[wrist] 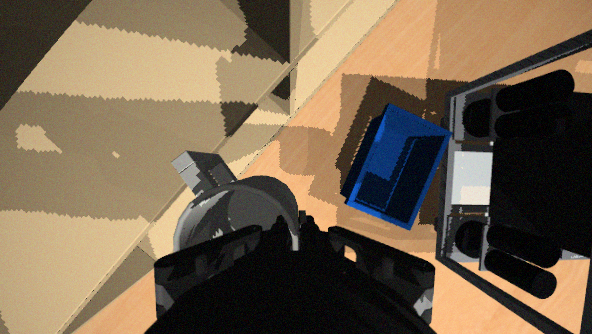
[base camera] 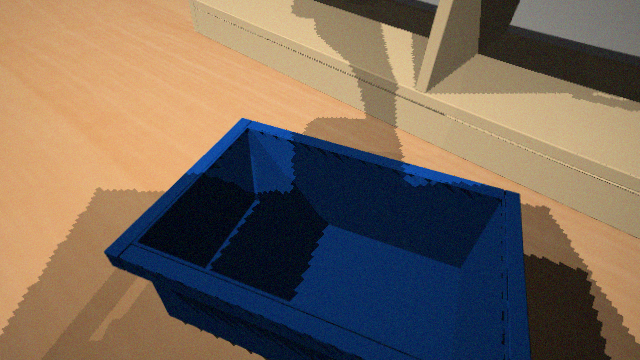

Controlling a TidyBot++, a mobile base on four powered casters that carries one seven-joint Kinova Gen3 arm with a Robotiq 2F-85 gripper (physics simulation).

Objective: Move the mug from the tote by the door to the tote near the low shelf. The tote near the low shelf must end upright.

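Frame: origin at the arm's base, x ahead, y left, z up, level; millimetres.
Seen in the pictures: gripper, fingertip midpoint: (wrist: 295, 219).
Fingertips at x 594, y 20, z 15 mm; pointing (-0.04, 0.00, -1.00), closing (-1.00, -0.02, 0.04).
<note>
Offsets run from my fingertips to a thing's top centre. "pt": to the spot under its first point.
The grey mug {pt 44 mm ahead, 6 mm right, 26 mm down} (wrist: 255, 205) is held at its rim and wall by my gripper (wrist: 295, 219), in the lower middle of the wrist view. Its open mouth faces the camera and its squarish handle points to the upper left. The blue tote near the low shelf {296 mm back, 46 mm right, 291 mm down} (base camera: 515, 250) (wrist: 395, 135) stands upright on the floor. Its visible inside holds no object, though part lies in dark shadow. In the wrist view the mug is to the left of the tote and above the shelf's edge and floor. The tote by the door does not show.
The beige low shelf (base camera: 500, 155) (wrist: 345, 35) runs behind the tote in the base view and along the left of the wrist view. My mobile base (wrist: 446, 175), with its dark frame, is at the right of the wrist view, close beside the tote. Shadows fall across the floor.
</note>
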